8 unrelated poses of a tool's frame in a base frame.
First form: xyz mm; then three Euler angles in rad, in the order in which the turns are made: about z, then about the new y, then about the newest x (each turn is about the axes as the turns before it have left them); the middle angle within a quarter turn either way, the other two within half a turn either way.
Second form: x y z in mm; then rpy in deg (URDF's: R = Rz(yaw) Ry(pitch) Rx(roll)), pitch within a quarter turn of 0, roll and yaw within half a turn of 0. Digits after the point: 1 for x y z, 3 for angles.
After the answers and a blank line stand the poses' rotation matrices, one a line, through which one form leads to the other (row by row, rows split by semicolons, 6 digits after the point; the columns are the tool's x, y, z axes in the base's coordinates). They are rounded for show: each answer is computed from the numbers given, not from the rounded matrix.
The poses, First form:
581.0 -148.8 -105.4 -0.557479 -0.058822 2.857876
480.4 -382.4 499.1 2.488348 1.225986 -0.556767
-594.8 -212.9 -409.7 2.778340 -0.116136 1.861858
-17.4 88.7 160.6 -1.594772 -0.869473 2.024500
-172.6 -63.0 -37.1 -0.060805 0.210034 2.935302
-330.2 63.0 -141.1 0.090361 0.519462 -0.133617
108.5 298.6 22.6 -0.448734 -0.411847 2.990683
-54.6 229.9 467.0 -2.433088 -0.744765 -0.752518
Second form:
581.0 -148.8 -105.4 163.744 -3.370 -31.941
480.4 -382.4 499.1 -31.900 70.244 142.572
-594.8 -212.9 -409.7 106.677 -6.654 159.187
-17.4 88.7 160.6 115.995 -49.817 -91.374
-172.6 -63.0 -37.1 168.180 12.034 -3.484
-330.2 63.0 -141.1 -7.656 29.763 5.177
108.5 298.6 22.6 171.354 -23.597 -25.711
-54.6 229.9 467.0 -43.116 -42.672 -139.406

0.847124 -0.521863 -0.100202; -0.528134 -0.805960 -0.267401; 0.058788 0.279442 -0.958361
-0.268426 -0.121029 -0.955667; 0.205436 -0.976445 0.065958; -0.941140 -0.178624 0.286967
-0.928449 0.205723 0.309289; 0.352923 0.228803 0.907246; 0.115875 0.951487 -0.285036
-0.015468 -0.421709 -0.906599; -0.645044 0.697006 -0.313210; 0.763989 0.579951 -0.282802
0.976216 -0.016852 -0.216142; -0.059432 -0.979584 -0.192051; -0.208493 0.200329 -0.957287
0.864545 -0.155296 0.477960; 0.078334 0.981075 0.177072; -0.496413 -0.115646 0.860349
0.825658 -0.483117 0.291352; -0.397550 -0.864649 -0.307141; 0.400303 0.137767 -0.905968
-0.558299 0.123220 0.820438; -0.478425 -0.855736 -0.197042; 0.677799 -0.502526 0.536709

